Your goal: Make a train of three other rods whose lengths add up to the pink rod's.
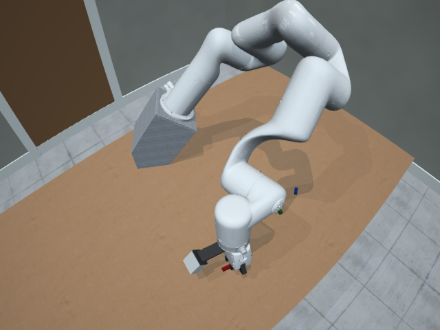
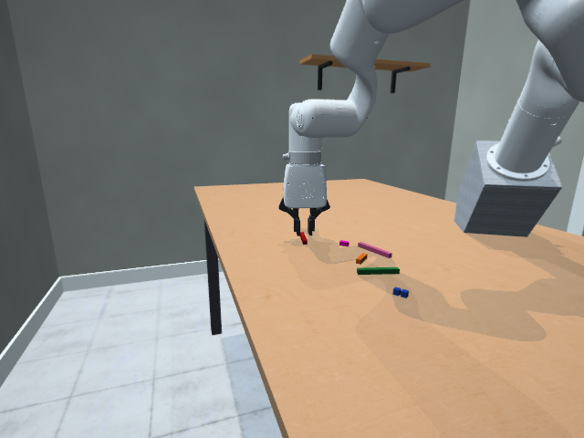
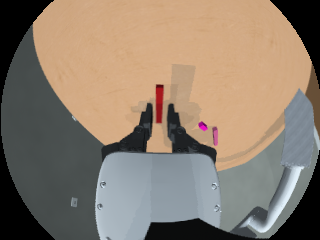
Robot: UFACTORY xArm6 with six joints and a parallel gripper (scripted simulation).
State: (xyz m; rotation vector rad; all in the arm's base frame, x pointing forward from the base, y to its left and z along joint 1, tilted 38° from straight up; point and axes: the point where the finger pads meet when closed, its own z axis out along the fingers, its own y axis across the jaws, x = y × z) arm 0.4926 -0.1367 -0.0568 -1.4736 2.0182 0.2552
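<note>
Now: the red rod 30 mm below my hand. The rest, counted from my hand: pink rod 120 mm behind, 120 mm to the left, 30 mm below; orange rod 70 mm behind, 160 mm to the left, 30 mm below; magenta rod 80 mm behind, 70 mm to the left, 30 mm below.
</note>
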